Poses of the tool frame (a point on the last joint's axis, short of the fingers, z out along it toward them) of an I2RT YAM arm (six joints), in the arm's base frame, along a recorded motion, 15 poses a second.
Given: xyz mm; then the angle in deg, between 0 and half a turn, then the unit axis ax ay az.
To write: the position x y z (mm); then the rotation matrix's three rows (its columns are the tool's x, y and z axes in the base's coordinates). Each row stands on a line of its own. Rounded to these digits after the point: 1 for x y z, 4 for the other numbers.
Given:
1: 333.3 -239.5 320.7 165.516 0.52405 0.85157 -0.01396
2: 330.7 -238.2 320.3 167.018 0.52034 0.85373 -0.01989
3: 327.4 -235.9 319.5 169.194 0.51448 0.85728 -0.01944
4: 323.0 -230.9 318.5 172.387 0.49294 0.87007 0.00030
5: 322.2 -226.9 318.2 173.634 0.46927 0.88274 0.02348
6: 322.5 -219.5 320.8 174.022 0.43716 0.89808 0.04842
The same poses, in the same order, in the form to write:
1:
333.3 -239.5 320.7
-0.4277 0.8818 0.1986
0.8749 0.4591 -0.1545
-0.2274 0.1077 -0.9678

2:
330.7 -238.2 320.3
-0.4399 0.8816 0.1714
0.8726 0.4646 -0.1504
-0.2122 0.0834 -0.9737

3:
327.4 -235.9 319.5
-0.4576 0.8779 0.1409
0.8706 0.4746 -0.1295
-0.1806 0.0634 -0.9815

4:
323.0 -230.9 318.5
-0.5074 0.8540 0.1156
0.8540 0.5162 -0.0648
-0.1150 0.0658 -0.9912

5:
322.2 -226.9 318.2
-0.5548 0.8233 0.1198
0.8285 0.5598 -0.0107
-0.0759 0.0934 -0.9927

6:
322.5 -219.5 320.8
-0.6134 0.7780 0.1358
0.7881 0.6141 0.0412
-0.0513 0.1323 -0.9899

